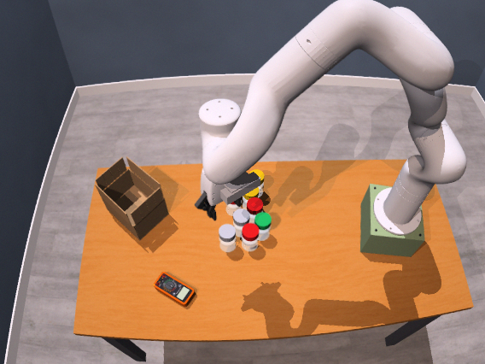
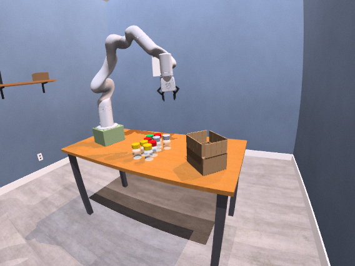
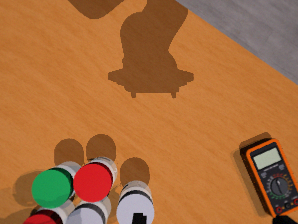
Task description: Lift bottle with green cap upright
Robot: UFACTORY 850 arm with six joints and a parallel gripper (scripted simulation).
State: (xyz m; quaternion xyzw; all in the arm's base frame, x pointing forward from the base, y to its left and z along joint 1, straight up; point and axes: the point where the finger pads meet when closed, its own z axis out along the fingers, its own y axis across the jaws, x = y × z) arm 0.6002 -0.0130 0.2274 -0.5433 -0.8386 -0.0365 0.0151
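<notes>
Now: hand 14 cm past the green-capped bottle, 9 cm to the left of it and 31 cm above it. Also, from my hand: multimeter: 19 cm ahead, 7 cm to the left, 34 cm below.
</notes>
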